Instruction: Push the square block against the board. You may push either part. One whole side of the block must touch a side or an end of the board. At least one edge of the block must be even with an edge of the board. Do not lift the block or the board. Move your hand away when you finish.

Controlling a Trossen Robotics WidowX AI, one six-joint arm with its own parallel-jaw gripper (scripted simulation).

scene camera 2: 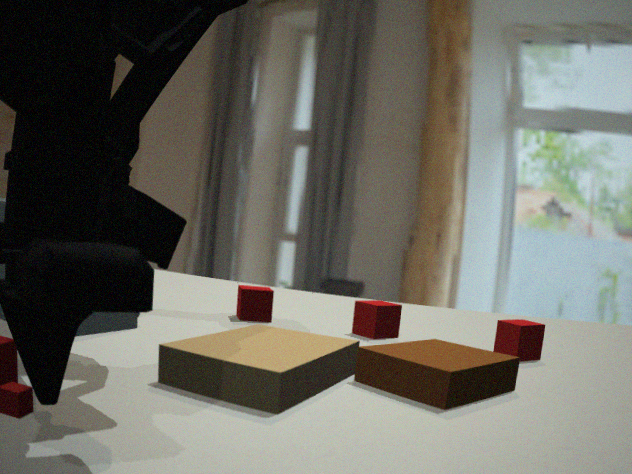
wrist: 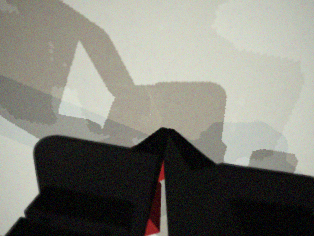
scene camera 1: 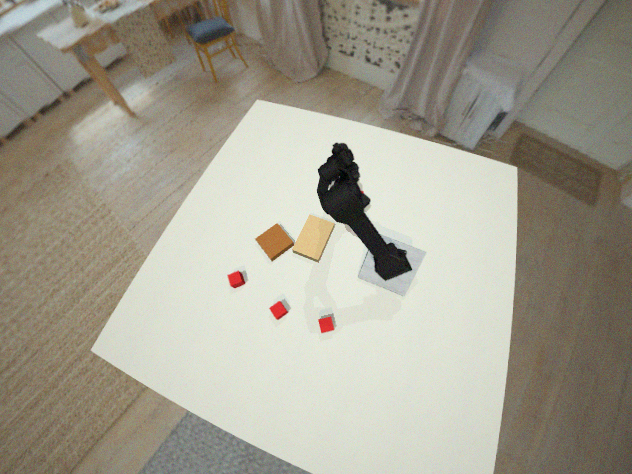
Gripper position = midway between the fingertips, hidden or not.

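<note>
There's a tan board [scene camera 2: 270, 369], and you get the board [scene camera 1: 315, 234] again from another view. For the wrist view, the tan board is out of frame. There's a brown square block [scene camera 2: 437, 373] too, and again it's the block [scene camera 1: 274, 241]. For the wrist view, the brown square block is out of frame. As for the gripper [scene camera 2: 47, 403], that shows, and so does the gripper [wrist: 166, 134] from its own wrist.
</note>
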